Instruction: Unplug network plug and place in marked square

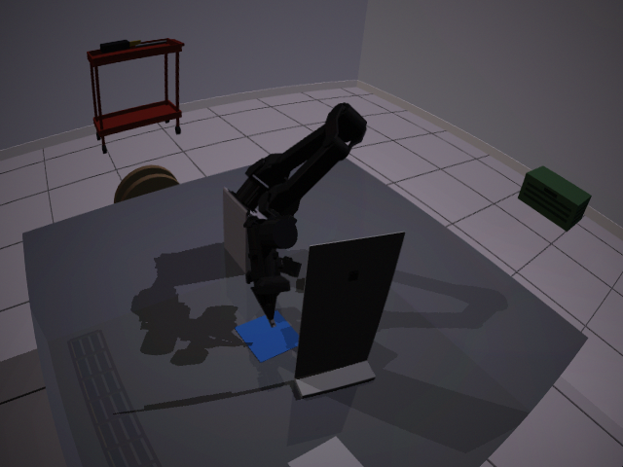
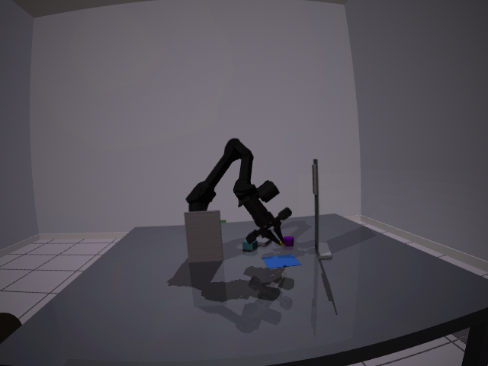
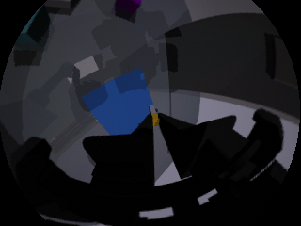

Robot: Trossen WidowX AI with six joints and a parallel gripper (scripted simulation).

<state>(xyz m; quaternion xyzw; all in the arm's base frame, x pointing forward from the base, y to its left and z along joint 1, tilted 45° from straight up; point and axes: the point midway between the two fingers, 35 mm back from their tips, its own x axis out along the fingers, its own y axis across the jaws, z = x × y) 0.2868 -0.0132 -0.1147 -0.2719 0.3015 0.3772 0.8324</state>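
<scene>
Now: the blue marked square 7 cm below my gripper tip and 1 cm behind it. Round my gripper tip: teal cube: 20 cm to the left, 10 cm behind, 5 cm below; upright dark panel: 16 cm ahead, 10 cm above, 6 cm to the left; yellowish network plug: right at my gripper tip.
</scene>
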